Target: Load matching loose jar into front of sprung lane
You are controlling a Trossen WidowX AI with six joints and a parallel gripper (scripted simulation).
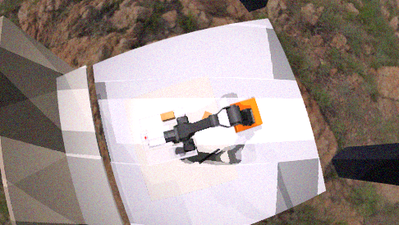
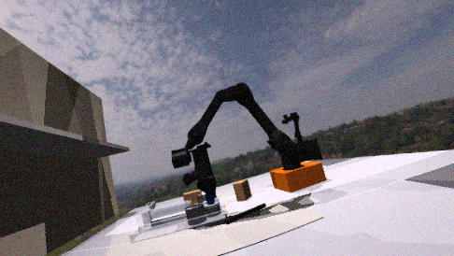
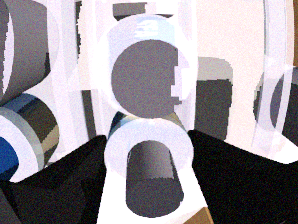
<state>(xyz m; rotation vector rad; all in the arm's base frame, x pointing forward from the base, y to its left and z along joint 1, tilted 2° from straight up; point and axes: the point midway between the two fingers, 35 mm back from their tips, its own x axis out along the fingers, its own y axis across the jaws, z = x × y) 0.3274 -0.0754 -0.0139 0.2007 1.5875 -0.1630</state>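
Right now my gripper tip is 14 cm short of the clear rack, 6 cm to the left of it and 1 cm above it. The rest, counted from my gripper tip: black rod 16 cm to the left, 6 cm behind, 2 cm below.
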